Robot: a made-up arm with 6 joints. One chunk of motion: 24 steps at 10 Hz.
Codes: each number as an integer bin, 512 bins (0 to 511) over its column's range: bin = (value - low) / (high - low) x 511, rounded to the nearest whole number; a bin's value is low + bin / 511 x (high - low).
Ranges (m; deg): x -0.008..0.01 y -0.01..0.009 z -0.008..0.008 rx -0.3..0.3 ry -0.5..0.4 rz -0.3..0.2
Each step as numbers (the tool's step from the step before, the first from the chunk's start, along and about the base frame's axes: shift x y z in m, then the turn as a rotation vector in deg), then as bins.
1 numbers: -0.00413 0.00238 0.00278 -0.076 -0.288 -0.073
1 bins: 110 333 344 191 120 232
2 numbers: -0.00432 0.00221 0.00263 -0.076 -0.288 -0.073
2 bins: 104 328 339 191 120 232
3 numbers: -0.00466 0.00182 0.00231 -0.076 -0.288 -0.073
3 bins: 95 318 329 191 120 232
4 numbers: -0.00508 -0.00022 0.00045 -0.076 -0.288 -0.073
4 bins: 83 263 270 191 120 232
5 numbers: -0.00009 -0.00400 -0.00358 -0.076 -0.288 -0.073
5 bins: 225 161 141 191 120 232
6 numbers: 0.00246 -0.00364 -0.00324 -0.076 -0.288 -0.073
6 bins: 297 171 152 191 120 232
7 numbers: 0.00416 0.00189 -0.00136 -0.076 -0.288 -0.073
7 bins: 345 320 212 191 120 232
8 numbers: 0.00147 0.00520 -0.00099 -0.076 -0.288 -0.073
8 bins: 269 409 224 191 120 232
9 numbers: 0.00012 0.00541 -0.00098 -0.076 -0.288 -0.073
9 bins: 231 414 224 191 120 232
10 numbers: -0.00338 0.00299 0.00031 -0.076 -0.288 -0.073
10 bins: 131 349 265 191 120 232
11 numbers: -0.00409 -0.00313 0.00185 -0.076 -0.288 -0.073
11 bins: 111 185 315 191 120 232
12 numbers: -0.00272 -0.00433 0.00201 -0.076 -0.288 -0.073
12 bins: 150 152 320 191 120 232
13 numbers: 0.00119 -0.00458 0.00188 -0.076 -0.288 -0.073
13 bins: 261 146 316 191 120 232
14 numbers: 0.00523 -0.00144 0.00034 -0.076 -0.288 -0.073
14 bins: 376 230 266 191 120 232
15 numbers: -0.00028 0.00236 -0.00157 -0.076 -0.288 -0.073
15 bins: 219 332 205 191 120 232
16 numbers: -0.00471 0.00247 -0.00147 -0.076 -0.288 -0.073
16 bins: 93 335 209 191 120 232
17 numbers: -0.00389 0.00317 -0.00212 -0.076 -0.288 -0.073
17 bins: 117 354 188 191 120 232
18 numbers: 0.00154 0.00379 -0.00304 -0.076 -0.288 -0.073
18 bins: 271 371 158 191 120 232
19 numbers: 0.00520 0.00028 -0.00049 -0.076 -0.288 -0.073
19 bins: 375 276 240 191 120 232
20 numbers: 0.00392 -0.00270 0.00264 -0.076 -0.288 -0.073
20 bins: 338 196 340 191 120 232
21 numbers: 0.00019 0.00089 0.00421 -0.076 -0.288 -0.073
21 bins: 233 293 390 191 120 232
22 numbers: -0.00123 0.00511 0.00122 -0.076 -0.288 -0.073
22 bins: 192 406 294 191 120 232
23 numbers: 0.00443 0.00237 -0.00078 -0.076 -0.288 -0.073
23 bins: 353 333 231 191 120 232
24 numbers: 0.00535 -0.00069 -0.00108 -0.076 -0.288 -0.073
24 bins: 379 250 221 191 120 232
